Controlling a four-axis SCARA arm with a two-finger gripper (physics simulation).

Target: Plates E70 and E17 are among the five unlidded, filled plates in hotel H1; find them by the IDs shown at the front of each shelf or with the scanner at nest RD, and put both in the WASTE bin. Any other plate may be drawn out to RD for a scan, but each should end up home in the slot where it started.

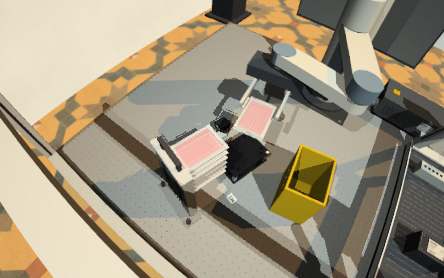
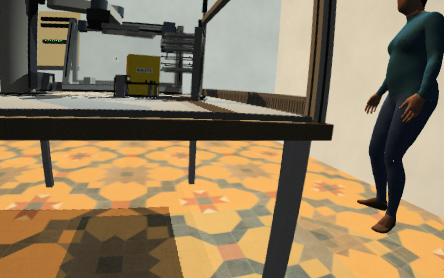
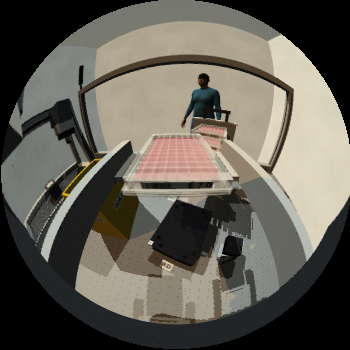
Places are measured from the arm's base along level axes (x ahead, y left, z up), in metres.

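Pixels of known places: gripper, fingertip midpoint: (image 1: 257, 112) (image 2: 137, 31) (image 3: 176, 146).
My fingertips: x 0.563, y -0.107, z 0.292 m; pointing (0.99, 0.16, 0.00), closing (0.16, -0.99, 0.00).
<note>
Behind a point stands the place of what it marks.
My gripper (image 1: 261, 109) {y -0.107, x 0.563, z 0.292 m} (image 3: 176, 146) {y -0.107, x 0.563, z 0.292 m} is shut on plate E70 (image 1: 256, 119) {y -0.099, x 0.582, z 0.287 m} (image 3: 175, 152) {y -0.108, x 0.555, z 0.288 m}, an unlidded plate with pink wells, held level; its front ID is too dark to read now. It is above the table, beyond nest RD (image 1: 247, 159) {y -0.091, x 0.587, z 0.073 m} (image 3: 182, 230) {y -0.122, x 0.564, z 0.073 m} from hotel H1 (image 1: 183, 178) {y -0.136, x 0.841, z 0.299 m} (image 2: 197, 62) {y -0.262, x 0.805, z 0.160 m}. H1 holds several stacked plates, the top one (image 1: 201, 146) {y -0.167, x 0.739, z 0.276 m} pink-filled; their IDs, including E17, cannot be read. The yellow WASTE bin (image 1: 300, 207) {y 0.135, x 0.664, z 0.142 m} (image 2: 143, 80) {y 0.051, x 0.595, z 0.086 m} (image 3: 120, 215) {y 0.045, x 0.556, z 0.101 m} stands upright, apart from the held plate. Its visible interior shows no plate.
A small black device (image 1: 221, 124) {y -0.245, x 0.535, z 0.096 m} (image 3: 232, 246) {y -0.242, x 0.521, z 0.096 m} stands beside nest RD. A dark box (image 1: 407, 110) {y 0.370, x -0.036, z 0.124 m} with a yellow label stands near the arm's base. A person (image 2: 412, 55) (image 3: 205, 102) in teal stands beyond the table. A frame (image 3: 185, 59) {y -0.079, x 1.004, z 0.585 m} surrounds the work area.
</note>
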